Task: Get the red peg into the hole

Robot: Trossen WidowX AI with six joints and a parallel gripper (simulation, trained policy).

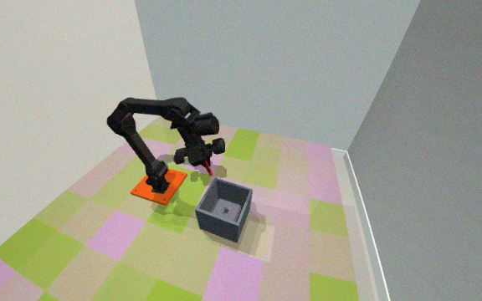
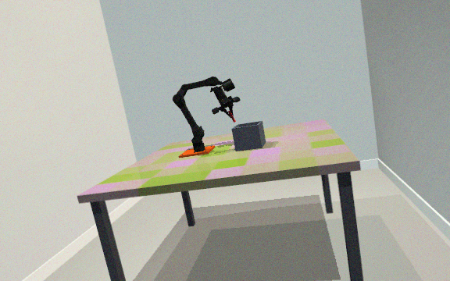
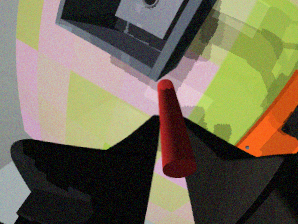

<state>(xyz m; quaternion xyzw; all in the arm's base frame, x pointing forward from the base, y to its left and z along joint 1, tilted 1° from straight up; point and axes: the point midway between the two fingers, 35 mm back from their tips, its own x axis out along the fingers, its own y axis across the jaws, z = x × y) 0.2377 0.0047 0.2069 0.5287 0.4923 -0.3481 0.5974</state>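
My gripper tip is now 14 cm above the pale plate, 10 cm to the left of it and 9 cm short of it. From my gripper tip the other things lie so: red peg 1 cm to the right, 1 cm above.
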